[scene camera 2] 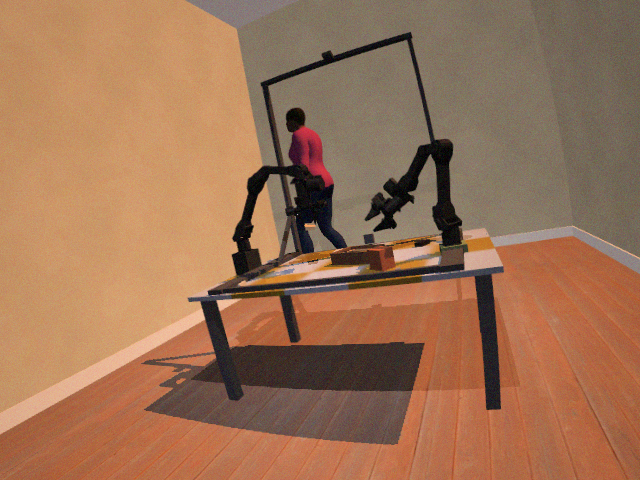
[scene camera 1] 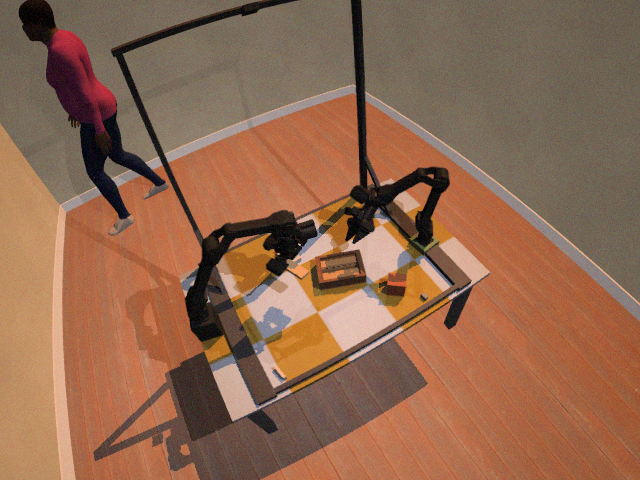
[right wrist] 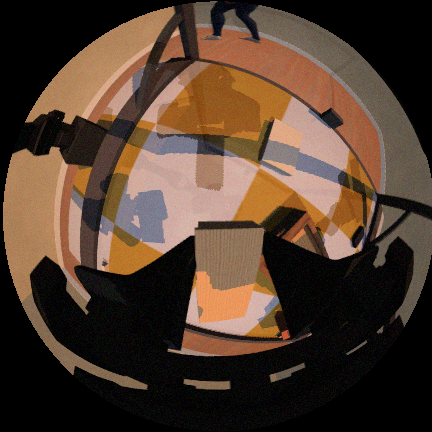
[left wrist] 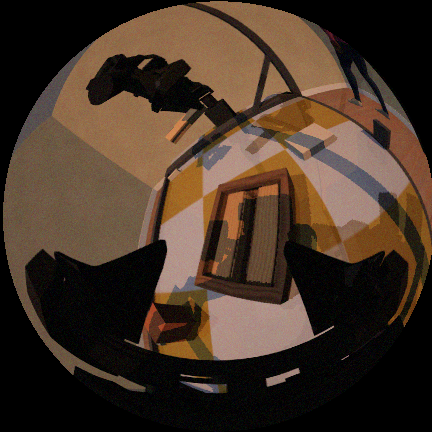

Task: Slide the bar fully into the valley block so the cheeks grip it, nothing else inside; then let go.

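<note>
My right gripper is shut on the bar, a tan wood-grained piece held above the table. What looks like the valley block is a brown-rimmed box with pale ridged faces and a dark lengthwise groove; it stands mid-table. The bar is apart from it, to its left in scene camera 1. My left gripper is open and empty, raised behind the block. In scene camera 1 the arm and shade hide the bar's outline.
A reddish notched block stands near the valley block, toward the table's front edge. A pale flat block lies on its other side. A small grey piece lies near the front rail.
</note>
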